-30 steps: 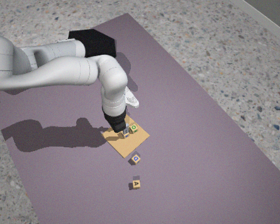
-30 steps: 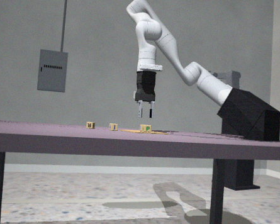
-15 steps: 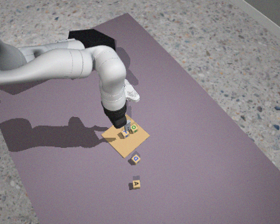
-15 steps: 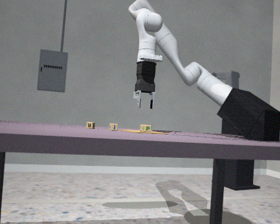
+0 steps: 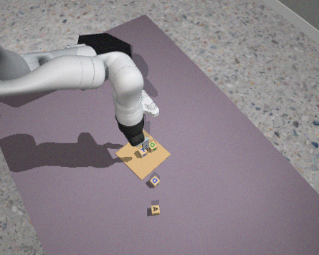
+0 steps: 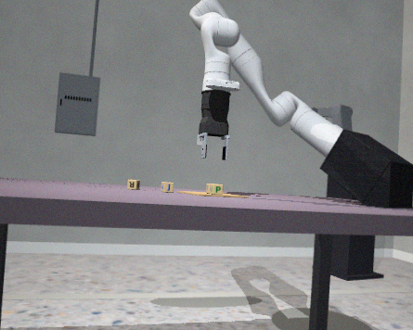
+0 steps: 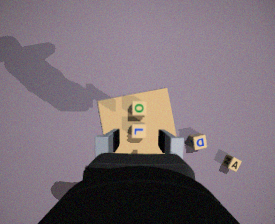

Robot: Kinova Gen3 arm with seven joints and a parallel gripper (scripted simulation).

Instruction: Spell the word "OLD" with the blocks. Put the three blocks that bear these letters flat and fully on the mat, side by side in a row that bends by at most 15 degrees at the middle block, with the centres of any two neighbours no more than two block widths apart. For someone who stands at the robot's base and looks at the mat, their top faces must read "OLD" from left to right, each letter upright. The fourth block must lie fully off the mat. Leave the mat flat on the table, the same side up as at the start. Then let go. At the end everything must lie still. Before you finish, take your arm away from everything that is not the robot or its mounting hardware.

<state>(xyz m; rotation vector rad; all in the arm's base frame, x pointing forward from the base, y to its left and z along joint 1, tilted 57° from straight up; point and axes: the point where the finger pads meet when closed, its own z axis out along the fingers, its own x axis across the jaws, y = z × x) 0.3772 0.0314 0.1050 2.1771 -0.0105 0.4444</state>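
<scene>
Now: hand 110 mm short of the D block, 40 mm to the left of it and 100 mm above it. Also, from my hand: L block (100 mm below); then O block (10 mm ahead, 40 mm to the left, 100 mm below); then tan mat (110 mm below).
</scene>
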